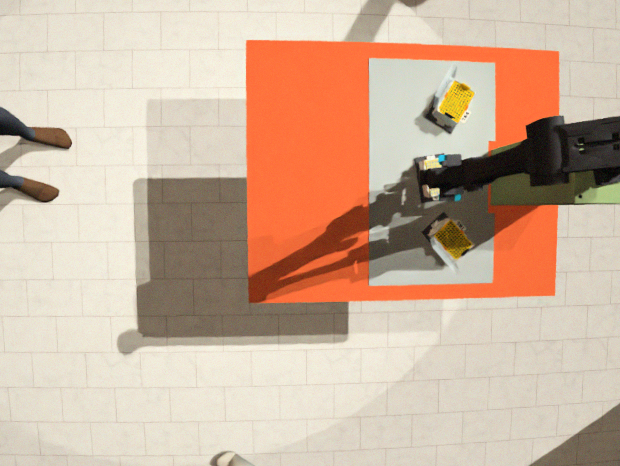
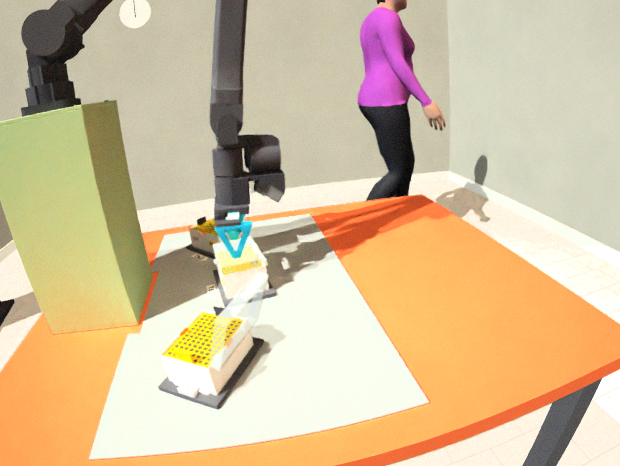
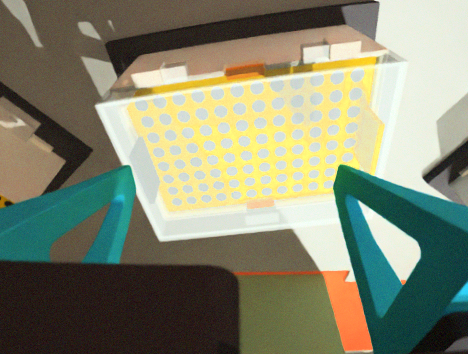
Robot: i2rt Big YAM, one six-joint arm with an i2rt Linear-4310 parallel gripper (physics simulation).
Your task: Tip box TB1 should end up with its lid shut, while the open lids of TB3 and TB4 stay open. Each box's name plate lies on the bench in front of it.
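Frame: origin at the arm's base, x left, y back, z up, level; metres.
Seen in the pictures: gripper, fingertip midpoint: [image 2: 235,248] [image 3: 234,176]; arm's base, origin of the base link: [image 2: 54,111].
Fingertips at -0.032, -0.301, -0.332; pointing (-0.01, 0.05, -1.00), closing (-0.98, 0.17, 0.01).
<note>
Offsets run from my fingertips to a thing's top centre, as dx, dy, dz. "pt": to the spot under its first point. Level surfaces: height alone.
TB1 @(-0.010, +0.012, -0.001) [image 1: 432,163] [image 2: 240,280] [image 3: 250,50] is the middle box, pale with a yellow rack. Its clear lid @(pt -0.030, +0.033, -0.001) [image 3: 300,215] lies over the whole rack, hinges at the far side; whether it is fully seated I cannot tell. My gripper [image 1: 449,177] [image 2: 235,245] [image 3: 234,176] is open and empty above TB1, teal fingers apart over the lid's left and right sides. TB3 @(+0.199, +0.021, -0.012) [image 1: 453,239] [image 2: 202,238] [image 3: 25,165] has its lid [image 1: 447,259] open. TB4 [image 1: 456,101] [image 2: 200,370] has its clear lid @(-0.286, +0.057, +0.075) [image 1: 443,85] [image 2: 245,305] open. TB1 is partly hidden by the arm from above.
The boxes stand on a grey mat @(dz -0.078) [image 1: 390,100] [image 2: 320,370] on the orange table @(dz -0.081) [image 1: 305,125] [image 2: 451,300]. A green pedestal [image 1: 526,192] [image 2: 55,220] bears the arm at the table's edge. TB3 and TB4 stand close on either side of TB1. A person [image 2: 385,60] stands beyond the table.
</note>
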